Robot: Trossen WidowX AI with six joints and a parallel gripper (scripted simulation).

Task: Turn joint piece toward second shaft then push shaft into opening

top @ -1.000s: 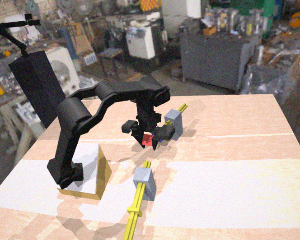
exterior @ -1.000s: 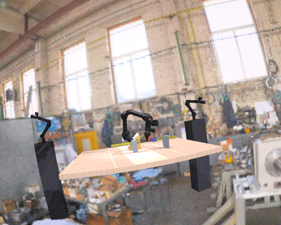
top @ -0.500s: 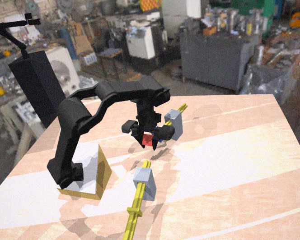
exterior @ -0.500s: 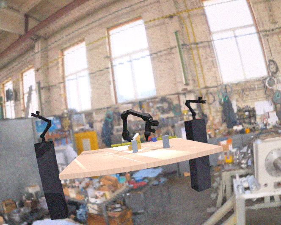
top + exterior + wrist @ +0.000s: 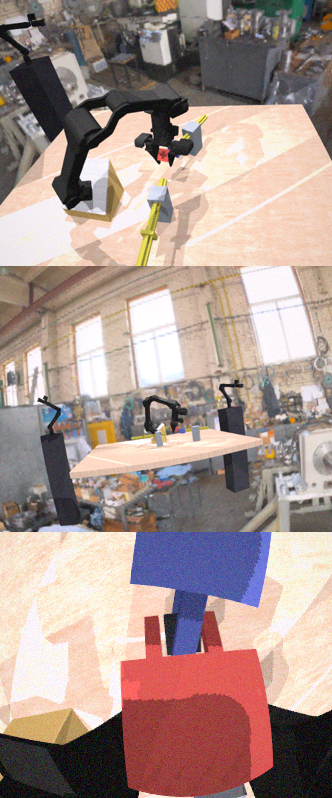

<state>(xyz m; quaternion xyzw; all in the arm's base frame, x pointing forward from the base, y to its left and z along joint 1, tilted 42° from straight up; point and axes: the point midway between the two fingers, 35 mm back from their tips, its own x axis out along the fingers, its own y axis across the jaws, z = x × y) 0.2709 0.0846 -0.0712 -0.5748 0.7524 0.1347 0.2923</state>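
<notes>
My gripper tip is now 30 mm below the red joint piece, 20 mm to the right of it and 10 mm short of it.
</notes>
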